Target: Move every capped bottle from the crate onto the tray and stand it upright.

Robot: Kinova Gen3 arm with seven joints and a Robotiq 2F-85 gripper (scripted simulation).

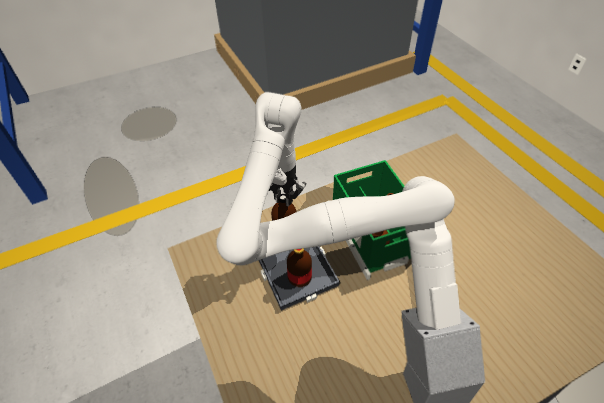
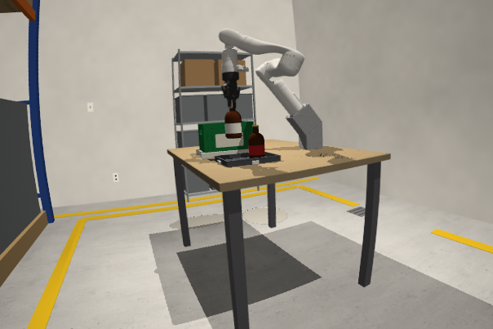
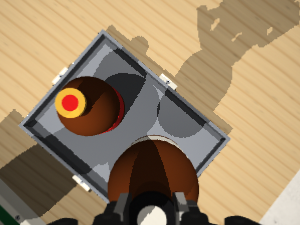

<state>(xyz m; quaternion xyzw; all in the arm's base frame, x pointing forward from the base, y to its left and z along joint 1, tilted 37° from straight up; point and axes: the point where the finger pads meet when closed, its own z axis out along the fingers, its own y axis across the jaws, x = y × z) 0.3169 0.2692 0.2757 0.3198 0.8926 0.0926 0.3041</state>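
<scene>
Now: hand 18 cm above the brown bottle, 11 cm past it and 1 cm to the left of it. The rest, counted from my hand: green crate: 30 cm to the right, 18 cm below, 1 cm behind; then grey tray: 25 cm below, 6 cm behind, 1 cm to the right.
</scene>
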